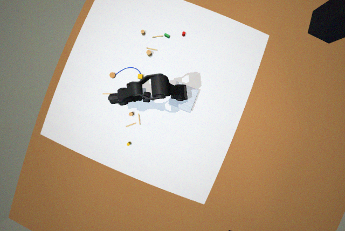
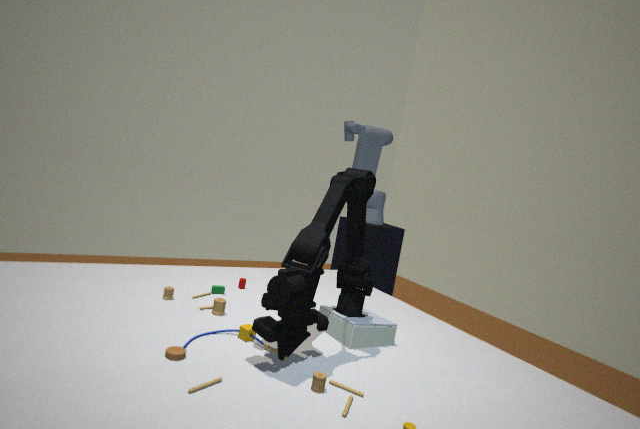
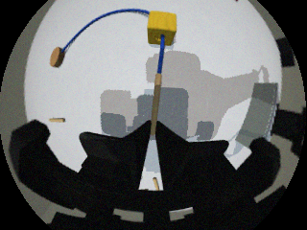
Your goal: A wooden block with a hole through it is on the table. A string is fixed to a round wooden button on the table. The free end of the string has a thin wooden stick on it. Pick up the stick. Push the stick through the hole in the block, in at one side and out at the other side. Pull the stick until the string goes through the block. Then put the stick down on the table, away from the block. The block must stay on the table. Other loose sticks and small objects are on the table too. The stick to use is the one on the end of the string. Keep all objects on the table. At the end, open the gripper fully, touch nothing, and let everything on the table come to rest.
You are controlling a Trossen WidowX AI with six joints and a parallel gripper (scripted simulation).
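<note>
Right now the thin wooden stick is 10 mm ahead of my gripper tip, 40 mm to the right of it and 10 mm above it. From my gripper tip the other things lie so: tan wooden block 30 mm ahead, 290 mm to the right, 20 mm above; then yellow cube 30 mm ahead, 120 mm to the right, 10 mm above; then round wooden button 220 mm ahead, 60 mm to the right, 10 mm above.
</note>
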